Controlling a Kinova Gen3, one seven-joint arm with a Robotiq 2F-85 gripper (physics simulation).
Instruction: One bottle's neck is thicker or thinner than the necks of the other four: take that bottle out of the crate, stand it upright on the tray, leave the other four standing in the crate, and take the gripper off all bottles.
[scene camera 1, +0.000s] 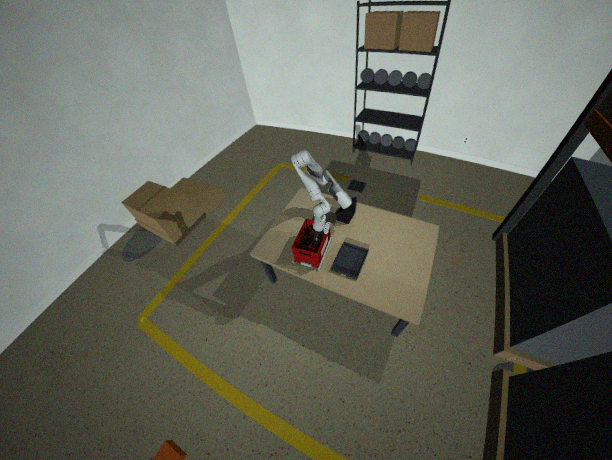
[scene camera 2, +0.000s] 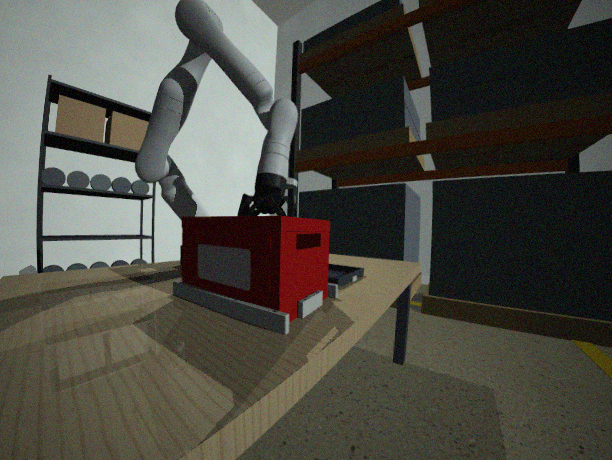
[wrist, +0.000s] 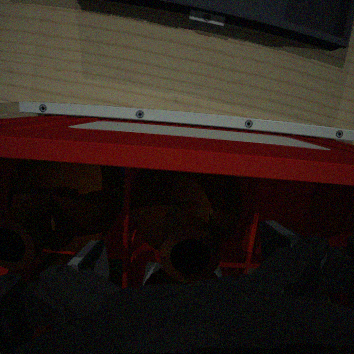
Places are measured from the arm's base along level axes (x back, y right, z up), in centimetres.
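Pixels of known places: gripper, fingertip midpoint: (wrist: 183, 247); arm's base at its link origin: (scene camera 1: 347, 205).
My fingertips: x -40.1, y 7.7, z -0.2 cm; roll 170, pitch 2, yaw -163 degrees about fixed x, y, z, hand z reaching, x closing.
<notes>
Ahead of a thing's pixels: the offset from my fingertips to its top centre. "*": to the spot under its first point. Level surfaces: height alone.
The red crate @[dx -0.9, dy +3.2, dz +4.4 cm] (scene camera 1: 306, 258) (scene camera 2: 265, 250) (wrist: 175, 158) stands on the table. My gripper (scene camera 1: 317, 239) (scene camera 2: 265, 210) (wrist: 183, 247) is open over the crate, pointing down, with its fingers wide apart. In the wrist view the mouth of one brown bottle @[dx +0.1, dy -1.4, dz +3.2 cm] (wrist: 215, 246) shows between and below the fingertips, in a compartment by the crate wall. A second brown bottle @[dx +8.0, dy -0.2, dz +3.2 cm] (wrist: 26, 250) stands at the left edge of the wrist view. The other bottles are hidden or too dark to tell apart, and neck widths are hard to compare. The dark tray @[dx +0.9, dy -25.4, dz -10.6 cm] (scene camera 1: 350, 261) (scene camera 2: 353, 276) (wrist: 285, 17) bears no bottle.
Light strips (scene camera 2: 230, 306) (wrist: 195, 120) lie along the crate's base. Red dividers @[* dx +3.7, dy +1.1, dz -3.7 cm] (wrist: 126, 225) split the crate inside. The tray lies beside the crate on the wooden table @[dz -13.1 cm] (scene camera 1: 395, 255). A shelf rack (scene camera 1: 356, 100) stands behind the table.
</notes>
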